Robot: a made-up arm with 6 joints. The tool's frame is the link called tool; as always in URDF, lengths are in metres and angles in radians. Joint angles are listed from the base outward. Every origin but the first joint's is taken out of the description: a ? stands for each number. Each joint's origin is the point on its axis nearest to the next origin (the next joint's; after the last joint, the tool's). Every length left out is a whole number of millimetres.
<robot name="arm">
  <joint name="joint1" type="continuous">
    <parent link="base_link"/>
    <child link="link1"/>
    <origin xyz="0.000 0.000 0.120" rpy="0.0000 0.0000 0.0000"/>
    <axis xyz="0 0 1"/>
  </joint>
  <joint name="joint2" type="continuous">
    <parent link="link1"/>
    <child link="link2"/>
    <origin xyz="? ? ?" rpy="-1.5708 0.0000 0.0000"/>
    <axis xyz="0 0 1"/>
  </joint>
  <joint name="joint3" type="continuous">
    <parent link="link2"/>
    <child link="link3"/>
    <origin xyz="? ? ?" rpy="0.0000 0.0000 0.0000"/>
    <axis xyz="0 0 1"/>
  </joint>
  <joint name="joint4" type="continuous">
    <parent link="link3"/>
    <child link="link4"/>
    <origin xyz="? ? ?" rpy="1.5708 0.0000 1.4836"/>
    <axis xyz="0 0 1"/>
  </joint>
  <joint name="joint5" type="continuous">
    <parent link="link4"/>
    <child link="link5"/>
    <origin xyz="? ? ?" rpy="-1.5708 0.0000 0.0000"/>
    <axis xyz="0 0 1"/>
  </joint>
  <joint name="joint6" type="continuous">
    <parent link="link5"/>
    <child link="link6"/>
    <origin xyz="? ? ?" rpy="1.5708 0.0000 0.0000"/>
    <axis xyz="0 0 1"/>
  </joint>
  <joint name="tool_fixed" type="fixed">
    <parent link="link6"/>
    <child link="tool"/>
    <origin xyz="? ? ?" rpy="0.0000 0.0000 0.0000"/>
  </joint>
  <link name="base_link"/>
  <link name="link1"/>
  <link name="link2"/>
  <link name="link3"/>
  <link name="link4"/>
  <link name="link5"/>
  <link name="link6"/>
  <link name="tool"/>
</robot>
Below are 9 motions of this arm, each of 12 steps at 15 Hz.
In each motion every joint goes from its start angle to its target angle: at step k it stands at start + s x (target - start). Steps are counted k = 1, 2, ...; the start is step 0. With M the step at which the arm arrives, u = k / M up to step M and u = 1 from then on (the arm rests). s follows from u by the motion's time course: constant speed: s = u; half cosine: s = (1 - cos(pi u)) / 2; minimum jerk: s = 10 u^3 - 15 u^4 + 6 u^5.
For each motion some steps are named. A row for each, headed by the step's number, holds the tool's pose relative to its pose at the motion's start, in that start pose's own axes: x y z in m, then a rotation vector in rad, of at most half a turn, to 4 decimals.
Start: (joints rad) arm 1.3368 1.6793 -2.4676 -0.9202 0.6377 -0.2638
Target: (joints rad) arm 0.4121 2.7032 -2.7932 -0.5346 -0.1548 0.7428
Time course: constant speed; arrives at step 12
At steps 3, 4, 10, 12:
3: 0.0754 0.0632 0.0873 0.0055 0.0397 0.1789
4: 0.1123 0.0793 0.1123 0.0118 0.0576 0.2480
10: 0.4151 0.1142 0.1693 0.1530 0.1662 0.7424
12: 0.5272 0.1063 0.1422 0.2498 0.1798 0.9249

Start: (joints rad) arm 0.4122 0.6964 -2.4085 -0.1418 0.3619 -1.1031
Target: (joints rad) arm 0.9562 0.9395 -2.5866 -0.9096 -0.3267 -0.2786
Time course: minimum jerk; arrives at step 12
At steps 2, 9, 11, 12:
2: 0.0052 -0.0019 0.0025 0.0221 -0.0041 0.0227
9: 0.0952 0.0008 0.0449 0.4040 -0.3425 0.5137
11: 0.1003 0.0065 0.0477 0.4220 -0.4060 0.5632
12: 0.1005 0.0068 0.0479 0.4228 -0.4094 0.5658

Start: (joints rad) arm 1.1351 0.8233 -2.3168 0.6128 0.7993 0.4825
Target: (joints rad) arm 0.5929 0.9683 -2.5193 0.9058 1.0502 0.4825
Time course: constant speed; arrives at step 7
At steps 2, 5, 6, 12:
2: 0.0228 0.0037 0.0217 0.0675 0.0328 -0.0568
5: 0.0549 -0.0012 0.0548 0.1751 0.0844 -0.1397
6: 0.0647 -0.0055 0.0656 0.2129 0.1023 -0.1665
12: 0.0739 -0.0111 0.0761 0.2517 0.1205 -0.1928

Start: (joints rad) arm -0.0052 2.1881 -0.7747 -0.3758 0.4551 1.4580
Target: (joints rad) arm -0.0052 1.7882 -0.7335 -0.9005 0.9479 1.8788
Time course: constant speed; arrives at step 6
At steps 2, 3, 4, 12:
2: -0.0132 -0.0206 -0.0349 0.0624 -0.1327 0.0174
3: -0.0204 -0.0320 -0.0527 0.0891 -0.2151 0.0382
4: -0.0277 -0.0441 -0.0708 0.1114 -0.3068 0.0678
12: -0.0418 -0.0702 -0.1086 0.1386 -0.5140 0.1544

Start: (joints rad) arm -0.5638 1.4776 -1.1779 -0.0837 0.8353 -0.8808
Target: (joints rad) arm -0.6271 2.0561 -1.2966 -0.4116 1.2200 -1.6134
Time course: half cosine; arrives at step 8
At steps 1, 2, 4, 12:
1: 0.0012 -0.0007 0.0068 -0.0193 0.0276 -0.0353
2: 0.0051 -0.0023 0.0258 -0.0787 0.1028 -0.1356
4: 0.0231 -0.0032 0.0851 -0.3158 0.3120 -0.4588
12: 0.0590 0.0054 0.1602 -0.7522 0.5008 -0.8891

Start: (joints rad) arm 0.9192 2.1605 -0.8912 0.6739 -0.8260 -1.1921
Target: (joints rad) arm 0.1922 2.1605 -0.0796 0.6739 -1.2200 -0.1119
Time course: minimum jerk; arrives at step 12
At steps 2, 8, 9, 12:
2: 0.0131 -0.0044 0.0000 0.0111 0.0331 0.0357
8: 0.2349 -0.0593 -0.1088 0.4108 0.6289 0.7892
9: 0.2527 -0.0610 -0.1354 0.4887 0.6957 0.8906
12: 0.2663 -0.0615 -0.1623 0.5688 0.7566 0.9875

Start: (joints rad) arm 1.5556 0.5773 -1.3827 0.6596 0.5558 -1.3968
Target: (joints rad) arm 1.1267 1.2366 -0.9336 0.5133 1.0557 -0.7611
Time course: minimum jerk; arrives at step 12
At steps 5, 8, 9, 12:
5: 0.1044 0.0579 0.0754 -0.3004 0.4486 0.2895
8: 0.2398 0.1298 0.0820 -0.5356 1.0796 0.7731
9: 0.2663 0.1458 0.0717 -0.5696 1.2350 0.9034
12: 0.2887 0.1607 0.0587 -0.5957 1.3865 1.0346

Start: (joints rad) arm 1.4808 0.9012 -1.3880 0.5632 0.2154 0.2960
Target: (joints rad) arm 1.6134 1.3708 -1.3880 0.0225 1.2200 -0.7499
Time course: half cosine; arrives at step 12
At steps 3, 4, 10, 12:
3: 0.0270 -0.0219 0.0219 0.0849 0.2017 -0.2133
4: 0.0464 -0.0383 0.0339 0.1290 0.3534 -0.3606
10: 0.1532 -0.1459 0.0498 0.0620 1.5084 -1.1574
12: 0.1601 -0.1548 0.0473 0.0201 1.6327 -1.2078

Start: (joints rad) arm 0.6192 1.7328 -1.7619 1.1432 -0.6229 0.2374
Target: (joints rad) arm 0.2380 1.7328 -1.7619 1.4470 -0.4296 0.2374
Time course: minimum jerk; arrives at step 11
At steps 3, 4, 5, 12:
3: -0.0155 -0.0065 0.0077 0.0294 -0.0276 0.0163
4: -0.0313 -0.0126 0.0146 0.0565 -0.0552 0.0343
5: -0.0514 -0.0197 0.0222 0.0872 -0.0898 0.0589
12: -0.1284 -0.0405 0.0400 0.1701 -0.2194 0.1687

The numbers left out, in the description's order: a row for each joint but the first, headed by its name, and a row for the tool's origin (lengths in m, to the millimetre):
joint2: 0.000 0.000 0.000
joint3: -0.302 -0.041 0.000
joint4: 0.223 -0.039 0.000
joint5: 0.000 0.000 0.000
joint6: 0.000 -0.105 0.000
tool: 0.000 0.000 0.000

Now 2 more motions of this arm.
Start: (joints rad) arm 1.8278 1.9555 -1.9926 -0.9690 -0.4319 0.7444
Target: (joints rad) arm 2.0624 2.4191 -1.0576 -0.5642 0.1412 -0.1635
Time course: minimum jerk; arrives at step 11
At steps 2, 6, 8, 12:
2: 0.0253 0.0065 0.0021 0.0017 0.0694 0.0001
6: 0.2903 0.1242 -0.0843 -0.2200 0.9627 -0.1198
8: 0.3681 0.1868 -0.1992 -0.5245 1.4273 -0.2327
12: 0.3836 0.2082 -0.2586 -0.7018 1.6237 -0.2813

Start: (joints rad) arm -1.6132 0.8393 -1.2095 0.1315 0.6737 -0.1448
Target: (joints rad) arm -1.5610 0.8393 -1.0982 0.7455 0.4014 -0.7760
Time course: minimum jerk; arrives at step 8
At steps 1, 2, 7, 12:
1: -0.0001 0.0007 0.0003 -0.0063 -0.0035 -0.0024
2: -0.0005 0.0042 0.0017 -0.0392 -0.0233 -0.0150
7: -0.0070 0.0251 0.0099 -0.2221 -0.2606 -0.0783
12: -0.0071 0.0253 0.0100 -0.2229 -0.2648 -0.0785

